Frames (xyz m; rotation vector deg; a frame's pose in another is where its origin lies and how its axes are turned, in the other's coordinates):
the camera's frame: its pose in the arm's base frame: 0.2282 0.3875 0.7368 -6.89 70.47 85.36
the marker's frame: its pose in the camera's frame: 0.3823 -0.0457 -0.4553 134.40 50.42 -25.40
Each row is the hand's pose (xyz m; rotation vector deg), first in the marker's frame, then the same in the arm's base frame.
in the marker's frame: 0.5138 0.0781 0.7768 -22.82 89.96 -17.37
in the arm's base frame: -0.4453 -0.1080 -0.5154 -34.20 -108.84 -1.06
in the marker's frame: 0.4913 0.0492 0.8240 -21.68 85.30 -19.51
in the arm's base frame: -0.4329 -0.1663 -0.5192 -31.57 -112.65 2.33
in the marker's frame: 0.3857 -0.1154 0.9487 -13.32 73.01 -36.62
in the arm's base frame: -0.3987 -0.3865 -0.4547 -12.44 -117.45 17.63
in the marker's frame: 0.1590 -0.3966 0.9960 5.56 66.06 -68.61
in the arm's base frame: -0.3177 -0.6498 -0.2164 19.32 -101.73 37.45
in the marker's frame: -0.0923 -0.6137 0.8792 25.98 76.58 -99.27
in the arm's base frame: -0.2048 -0.7563 0.0996 38.66 -66.99 41.98
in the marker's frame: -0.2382 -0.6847 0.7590 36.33 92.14 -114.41
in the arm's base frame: -0.1205 -0.7445 0.2827 42.17 -43.23 36.40
